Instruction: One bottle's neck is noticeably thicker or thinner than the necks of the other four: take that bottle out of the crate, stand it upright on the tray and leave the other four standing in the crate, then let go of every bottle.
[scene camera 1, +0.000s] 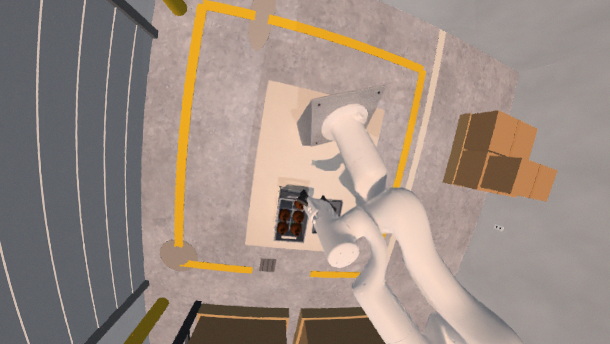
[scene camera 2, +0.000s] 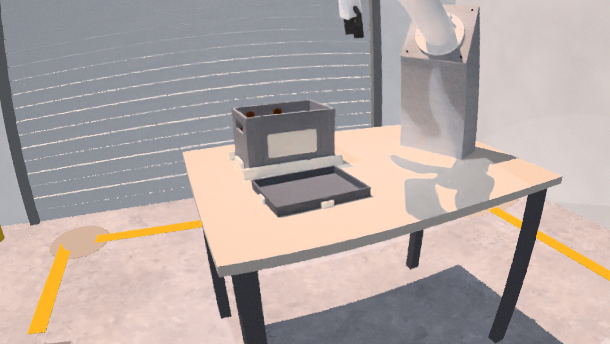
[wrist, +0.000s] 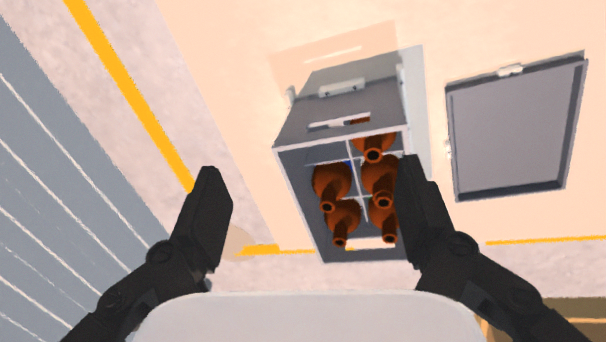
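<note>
The grey crate (scene camera 1: 290, 193) (scene camera 2: 250, 147) (wrist: 387, 106) holds five upright brown bottles, and its upper left compartment in the wrist view is empty. In that view the middle right bottle (wrist: 383, 200) has a wider-looking mouth and neck than the middle left bottle (wrist: 327, 206). The upper right bottle (wrist: 373, 154), lower left bottle (wrist: 340, 241) and lower right bottle (wrist: 389, 238) are the others; exact neck widths are hard to compare. The shallow grey tray (scene camera 1: 338, 205) (scene camera 2: 312, 189) (wrist: 515, 135) is empty beside the crate. My gripper (scene camera 1: 314, 198) (scene camera 2: 353, 26) (wrist: 308, 180) is open and empty, high above the table.
White stops (scene camera 2: 295, 167) (wrist: 342, 88) stand against the crate's base, and small white blocks (scene camera 2: 327, 204) (wrist: 510, 70) touch the tray. The robot's grey pedestal (scene camera 1: 312, 122) (scene camera 2: 432, 107) stands on the same table (scene camera 2: 235, 235). Cardboard boxes (scene camera 1: 482, 132) are off to the side.
</note>
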